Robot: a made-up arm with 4 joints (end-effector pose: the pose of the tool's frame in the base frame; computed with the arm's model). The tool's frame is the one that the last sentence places. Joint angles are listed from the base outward.
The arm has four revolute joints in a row. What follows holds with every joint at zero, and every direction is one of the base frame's. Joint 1 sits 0.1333 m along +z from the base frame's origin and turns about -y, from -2.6 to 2.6 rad. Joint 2 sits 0.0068 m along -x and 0.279 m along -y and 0.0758 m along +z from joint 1 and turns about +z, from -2.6 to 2.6 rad. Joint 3 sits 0.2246 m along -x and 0.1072 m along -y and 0.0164 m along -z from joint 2 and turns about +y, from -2.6 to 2.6 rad. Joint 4 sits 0.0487 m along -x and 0.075 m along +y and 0.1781 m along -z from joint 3 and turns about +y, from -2.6 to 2.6 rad. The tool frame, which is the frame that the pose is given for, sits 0.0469 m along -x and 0.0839 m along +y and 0.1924 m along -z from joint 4; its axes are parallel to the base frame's.
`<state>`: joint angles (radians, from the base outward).
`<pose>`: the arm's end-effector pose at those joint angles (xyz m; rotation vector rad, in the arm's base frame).
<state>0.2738 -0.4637 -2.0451 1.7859</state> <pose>0.0085 -0.2149 0.0312 0.0034 -0.5233 -0.4691</pose>
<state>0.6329 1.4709 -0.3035 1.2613</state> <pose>0.0375 -0.6740 -0.0841 -1.0543 0.2639 1.0335</pose>
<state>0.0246 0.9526 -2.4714 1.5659</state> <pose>-0.0222 -0.2111 0.1458 0.4202 -0.8567 0.8915</pose>
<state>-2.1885 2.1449 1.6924 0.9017</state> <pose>0.1450 -0.6896 -0.2117 0.4583 -0.8443 -2.2290</pose>
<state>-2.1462 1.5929 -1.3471 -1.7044</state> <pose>0.1659 -0.2779 0.0955 0.8460 -0.7007 -1.4025</pose>
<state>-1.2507 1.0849 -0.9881 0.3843</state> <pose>-0.2721 -0.2832 0.1142 0.8819 0.5813 0.6615</pose>
